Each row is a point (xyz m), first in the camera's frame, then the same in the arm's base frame.
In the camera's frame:
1: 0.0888 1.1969 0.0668
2: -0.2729 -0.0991 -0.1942
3: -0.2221 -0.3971 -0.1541
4: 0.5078 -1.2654 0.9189
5: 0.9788 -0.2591 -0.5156
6: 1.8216 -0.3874 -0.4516
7: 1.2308 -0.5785 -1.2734
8: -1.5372 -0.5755 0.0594
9: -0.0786 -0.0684 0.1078
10: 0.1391 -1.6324 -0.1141
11: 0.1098 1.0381 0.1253
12: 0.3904 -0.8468 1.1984
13: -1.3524 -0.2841 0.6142
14: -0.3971 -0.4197 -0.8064
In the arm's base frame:
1: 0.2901 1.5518 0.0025
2: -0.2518 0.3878 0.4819
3: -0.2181 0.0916 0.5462
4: 0.9918 -0.8528 0.8332
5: 0.1882 -0.1349 -0.6267
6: 0.7108 -0.4836 -1.2064
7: -0.3148 -0.5719 -1.1705
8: -0.8141 0.2985 1.7331
9: 0.1083 0.3886 0.4970
10: -0.0952 -1.1879 0.6236
11: 0.3348 1.3987 0.0628
12: 1.1916 -0.3967 0.9714
13: -0.2290 0.5724 1.8304
14: -0.8517 0.0646 0.3127

